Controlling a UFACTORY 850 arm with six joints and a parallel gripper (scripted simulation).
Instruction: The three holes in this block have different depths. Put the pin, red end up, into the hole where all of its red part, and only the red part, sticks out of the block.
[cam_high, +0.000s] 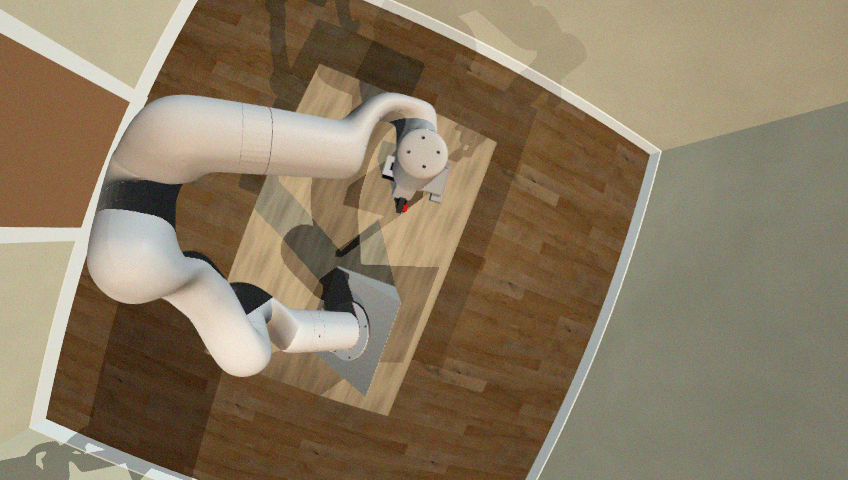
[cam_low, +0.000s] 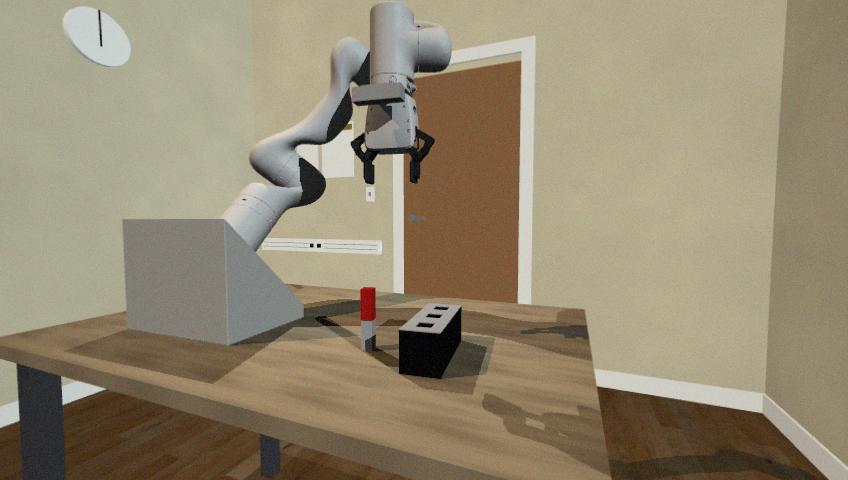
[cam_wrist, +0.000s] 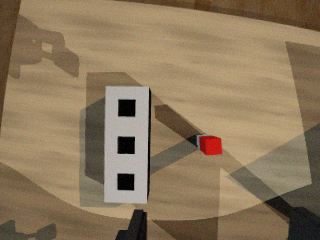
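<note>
My hand is 240 mm above the pin, 40 mm to the left of it and 30 mm past it. Round my hand: black block (300 mm below, 100 mm ahead, 10 mm to the right).
</note>
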